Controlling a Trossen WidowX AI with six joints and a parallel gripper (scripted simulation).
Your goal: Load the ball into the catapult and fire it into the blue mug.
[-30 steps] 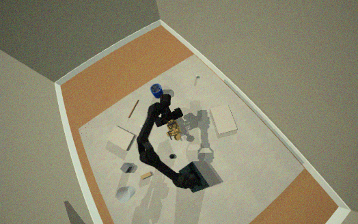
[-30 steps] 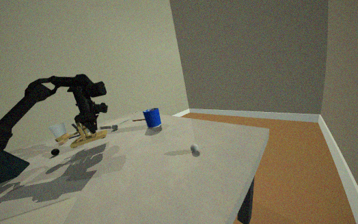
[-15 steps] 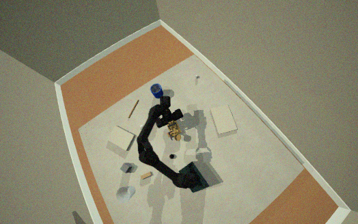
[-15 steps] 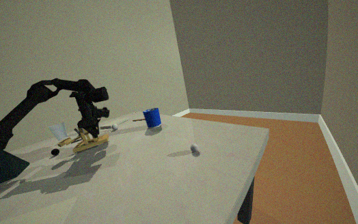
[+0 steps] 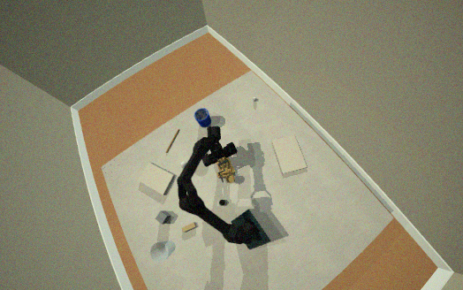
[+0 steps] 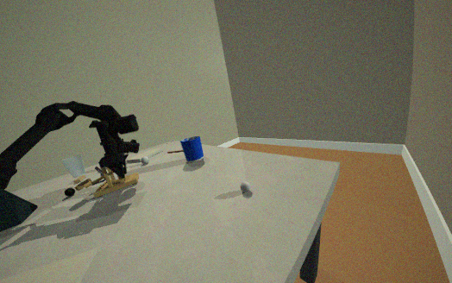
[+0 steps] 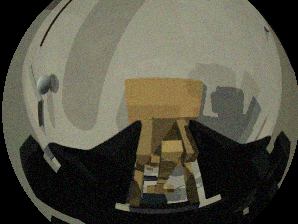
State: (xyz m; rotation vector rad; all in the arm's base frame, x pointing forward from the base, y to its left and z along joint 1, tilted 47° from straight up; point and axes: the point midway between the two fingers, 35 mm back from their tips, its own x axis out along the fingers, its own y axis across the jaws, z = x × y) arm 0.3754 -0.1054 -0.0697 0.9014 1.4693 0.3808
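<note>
My gripper tip is 190 mm past the black ball, 160 mm to the right of it and 20 mm above it. The rest, counted from my gripper tip: blue mug (280 mm ahead, 80 mm to the right); then wooden stick (320 mm ahead, 160 mm to the left, 30 mm below); then wooden catapult (60 mm behind, 40 mm to the left, 20 mm above).
</note>
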